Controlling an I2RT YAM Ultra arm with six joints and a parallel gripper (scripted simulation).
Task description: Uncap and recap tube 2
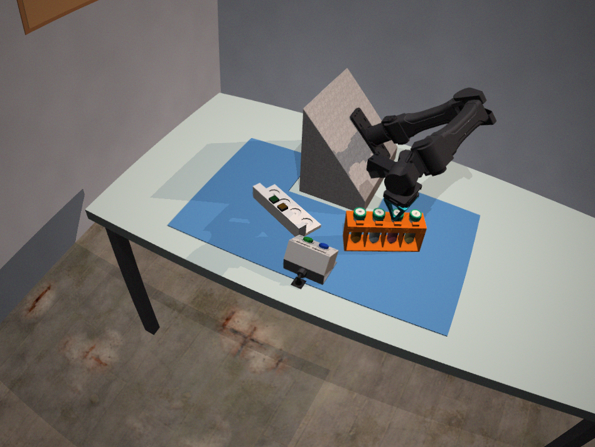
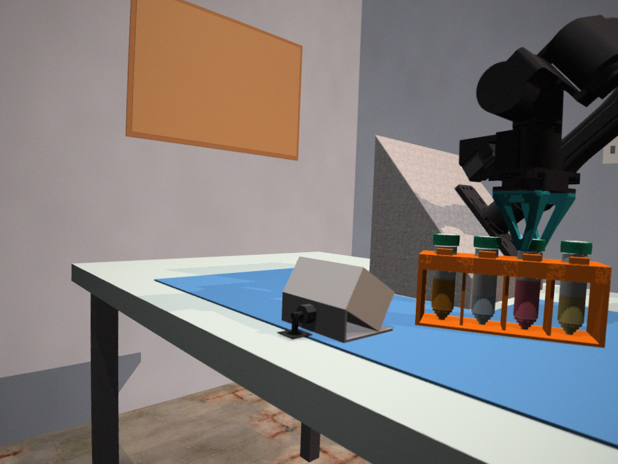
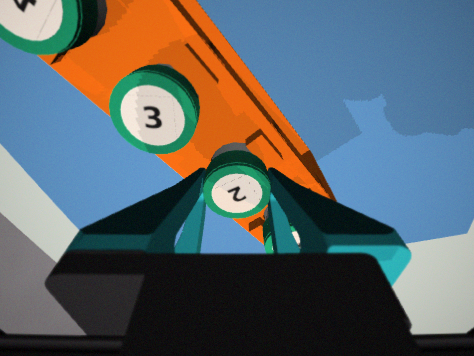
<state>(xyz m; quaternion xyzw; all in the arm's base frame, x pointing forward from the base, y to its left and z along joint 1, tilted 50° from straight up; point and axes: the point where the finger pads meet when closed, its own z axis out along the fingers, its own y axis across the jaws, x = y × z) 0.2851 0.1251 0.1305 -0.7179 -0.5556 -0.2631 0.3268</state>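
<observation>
My hand is right at the cap 2. From my hand the other things lie so: cap 3 (20 mm ahead, 50 mm to the right); cap 4 (50 mm ahead, 90 mm to the right); cap 1 (20 mm behind, 50 mm to the left).
</observation>
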